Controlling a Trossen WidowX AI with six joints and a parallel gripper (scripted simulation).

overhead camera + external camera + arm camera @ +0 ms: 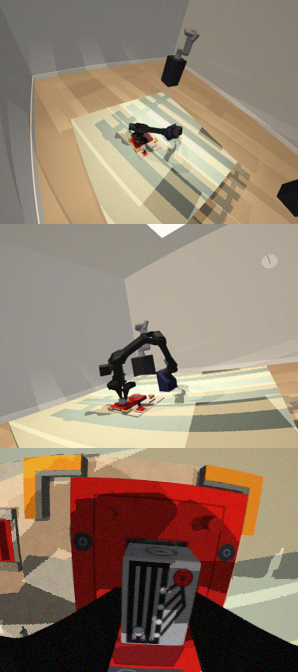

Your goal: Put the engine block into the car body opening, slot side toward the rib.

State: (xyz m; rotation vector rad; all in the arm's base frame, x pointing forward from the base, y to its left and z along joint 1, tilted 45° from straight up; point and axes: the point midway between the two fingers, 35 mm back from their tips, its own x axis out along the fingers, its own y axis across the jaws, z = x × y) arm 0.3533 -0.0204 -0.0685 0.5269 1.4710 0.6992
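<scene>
My gripper tip is now 1 cm above the grey engine block.
</scene>
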